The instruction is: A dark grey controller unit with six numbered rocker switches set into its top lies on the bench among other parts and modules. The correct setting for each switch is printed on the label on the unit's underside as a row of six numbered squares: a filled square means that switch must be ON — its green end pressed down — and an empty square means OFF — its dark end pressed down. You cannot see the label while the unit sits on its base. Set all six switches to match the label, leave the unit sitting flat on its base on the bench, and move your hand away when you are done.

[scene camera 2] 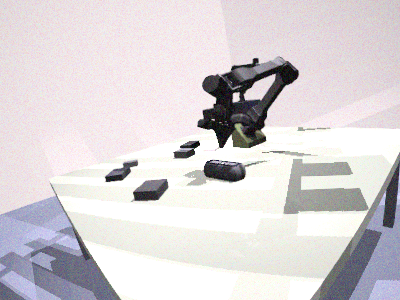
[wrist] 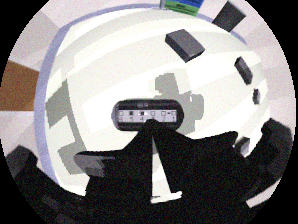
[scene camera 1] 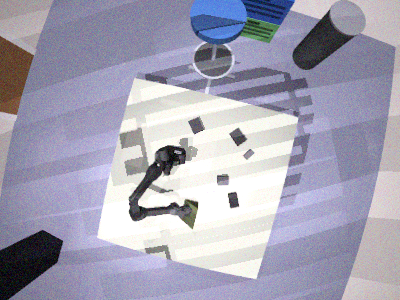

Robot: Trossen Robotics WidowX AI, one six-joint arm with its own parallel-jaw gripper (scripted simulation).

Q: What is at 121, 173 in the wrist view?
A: My gripper.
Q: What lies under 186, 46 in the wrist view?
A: A flat block.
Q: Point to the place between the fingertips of my gripper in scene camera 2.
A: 221, 148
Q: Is my gripper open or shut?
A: Shut.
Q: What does my gripper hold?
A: Nothing.
